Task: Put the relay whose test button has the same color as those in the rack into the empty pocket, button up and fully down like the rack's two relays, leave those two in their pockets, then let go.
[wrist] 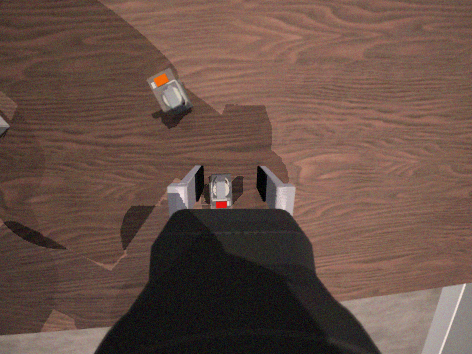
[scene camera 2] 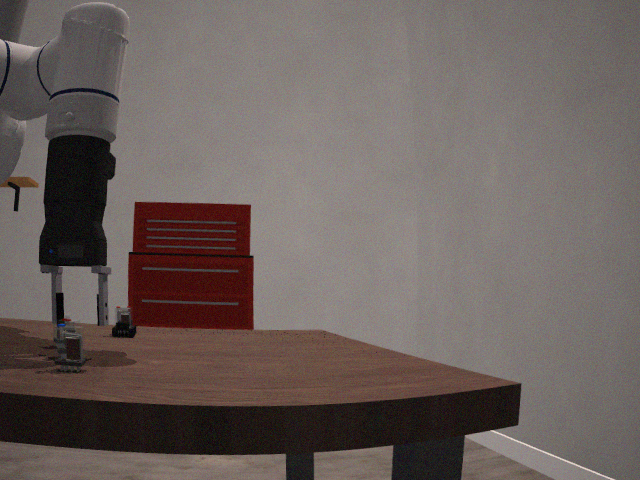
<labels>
My gripper shows in the wrist view and in scene camera 2. One and the same spot on my gripper: (scene camera 2: 56, 272) is (wrist: 190, 208).
</labels>
